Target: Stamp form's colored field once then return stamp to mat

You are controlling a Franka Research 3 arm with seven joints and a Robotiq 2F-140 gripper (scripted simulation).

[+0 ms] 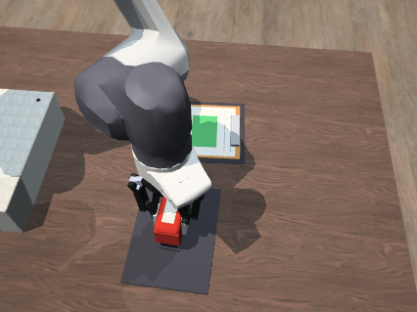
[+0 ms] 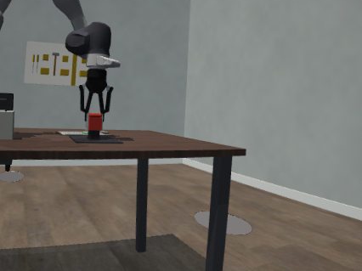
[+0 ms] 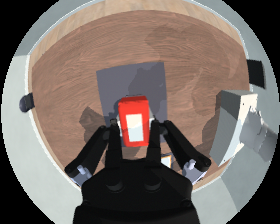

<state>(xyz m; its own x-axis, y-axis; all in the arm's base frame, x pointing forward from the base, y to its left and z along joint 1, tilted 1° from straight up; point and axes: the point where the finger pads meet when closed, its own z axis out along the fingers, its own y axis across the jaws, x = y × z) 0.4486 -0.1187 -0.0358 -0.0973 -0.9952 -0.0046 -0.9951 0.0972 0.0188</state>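
Right now the form is 270 mm to the left of my hand, 60 mm below it and 30 mm ahead of it. Also, from my hand: dark grey mat 70 mm below; then red stamp 20 mm below.
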